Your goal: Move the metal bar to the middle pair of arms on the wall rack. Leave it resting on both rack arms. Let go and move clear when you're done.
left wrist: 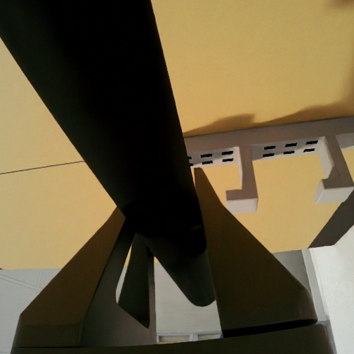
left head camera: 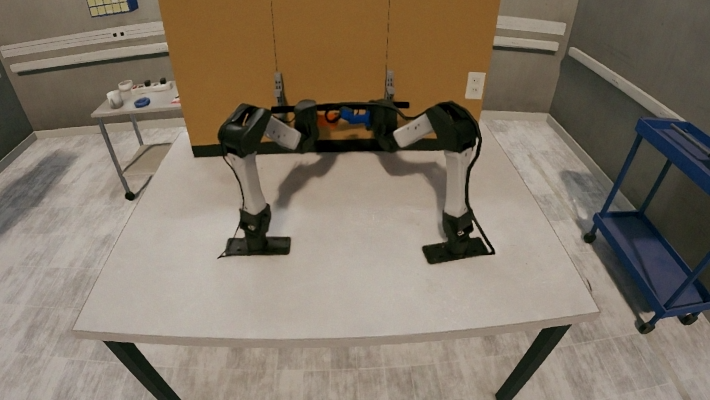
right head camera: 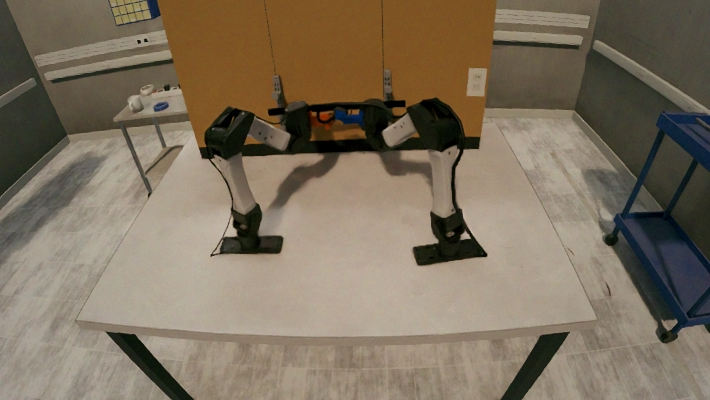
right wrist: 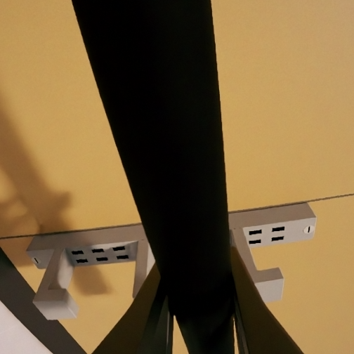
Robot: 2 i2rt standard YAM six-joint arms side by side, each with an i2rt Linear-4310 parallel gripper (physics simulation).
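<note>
The black metal bar (left head camera: 330,106) (right head camera: 325,107) (left wrist: 120,125) (right wrist: 170,150) is roughly level in front of the rack's lower part. My left gripper (left wrist: 170,180) is shut on it near its left end. My right gripper (right wrist: 198,256) is shut on it near the right rail. The grey rack has a left rail (left head camera: 278,87) (right head camera: 278,90) and a right rail (left head camera: 390,84) (right head camera: 388,84). In the left wrist view two hooked arms show right of the bar. In the right wrist view the bar partly hides the middle arm (right wrist: 142,270), with a hooked arm on each side. Contact between bar and rack is unclear.
The orange wall panel (left head camera: 330,45) (right head camera: 325,45) stands at the back of the white table (left head camera: 350,290) (right head camera: 350,290). An orange part and a blue part (left head camera: 356,116) (right head camera: 350,116) show between the wrists. A blue cart (left head camera: 615,187) stands at the right.
</note>
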